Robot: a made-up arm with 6 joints. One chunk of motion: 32 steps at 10 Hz.
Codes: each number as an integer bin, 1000 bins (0 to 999) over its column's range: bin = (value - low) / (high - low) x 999, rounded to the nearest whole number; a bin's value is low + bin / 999 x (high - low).
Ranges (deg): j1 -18..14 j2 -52..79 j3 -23..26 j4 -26..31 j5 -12..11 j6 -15..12
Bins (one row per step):
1: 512 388 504 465 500 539
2: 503 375 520 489 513 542
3: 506 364 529 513 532 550
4: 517 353 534 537 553 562
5: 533 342 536 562 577 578
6: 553 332 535 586 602 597
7: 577 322 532 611 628 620
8: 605 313 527 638 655 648
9: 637 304 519 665 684 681
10: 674 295 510 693 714 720
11: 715 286 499 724 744 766
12: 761 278 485 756 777 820
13: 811 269 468 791 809 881
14: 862 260 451 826 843 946
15: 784 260 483 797 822 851
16: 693 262 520 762 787 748
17: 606 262 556 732 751 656
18: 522 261 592 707 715 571
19: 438 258 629 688 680 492
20: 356 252 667 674 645 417
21: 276 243 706 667 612 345
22: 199 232 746 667 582 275
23: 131 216 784 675 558 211
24: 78 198 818 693 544 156
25: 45 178 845 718 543 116
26: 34 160 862 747 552 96
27: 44 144 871 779 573 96
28: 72 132 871 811 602 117
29: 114 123 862 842 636 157
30: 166 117 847 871 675 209
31: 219 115 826 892 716 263
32: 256 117 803 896 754 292
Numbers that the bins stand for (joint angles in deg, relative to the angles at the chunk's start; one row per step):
1: -1.60 -1.12 1.72 0.53 -0.49 -0.43
2: -1.89 -2.83 2.51 1.90 -0.19 -0.35
3: -1.79 -4.27 2.95 3.27 0.25 -0.14
4: -1.44 -5.71 3.19 4.64 0.73 0.19
5: -0.93 -7.15 3.29 6.07 1.28 0.62
6: -0.29 -8.46 3.24 7.44 1.86 1.14
7: 0.48 -9.78 3.09 8.86 2.46 1.76
8: 1.38 -10.96 2.85 10.40 3.08 2.51
9: 2.40 -12.14 2.46 11.94 3.75 3.41
10: 3.59 -13.32 2.02 13.54 4.44 4.46
11: 4.90 -14.50 1.48 15.31 5.13 5.70
12: 6.38 -15.55 0.79 17.14 5.89 7.16
13: 7.98 -16.73 -0.05 19.13 6.63 8.81
14: 9.61 -17.91 -0.88 21.13 7.41 10.57
15: 7.11 -17.91 0.69 19.47 6.92 8.00
16: 4.20 -17.64 2.51 17.48 6.12 5.22
17: 1.41 -17.64 4.27 15.77 5.29 2.73
18: -1.28 -17.77 6.04 14.34 4.46 0.43
19: -3.97 -18.17 7.85 13.26 3.66 -1.70
20: -6.60 -18.95 9.72 12.46 2.85 -3.73
21: -9.16 -20.14 11.63 12.06 2.09 -5.68
22: -11.63 -21.58 13.59 12.06 1.40 -7.57
23: -13.80 -23.68 15.45 12.51 0.85 -9.30
24: -15.50 -26.04 17.12 13.54 0.52 -10.78
25: -16.56 -28.66 18.45 14.97 0.50 -11.86
26: -16.91 -31.02 19.28 16.62 0.71 -12.41
27: -16.59 -33.12 19.72 18.45 1.19 -12.41
28: -15.69 -34.69 19.72 20.27 1.86 -11.84
29: -14.35 -35.87 19.28 22.04 2.64 -10.76
30: -12.68 -36.66 18.54 23.70 3.54 -9.35
31: -10.98 -36.92 17.51 24.89 4.48 -7.89
32: -9.80 -36.66 16.39 25.12 5.36 -7.11

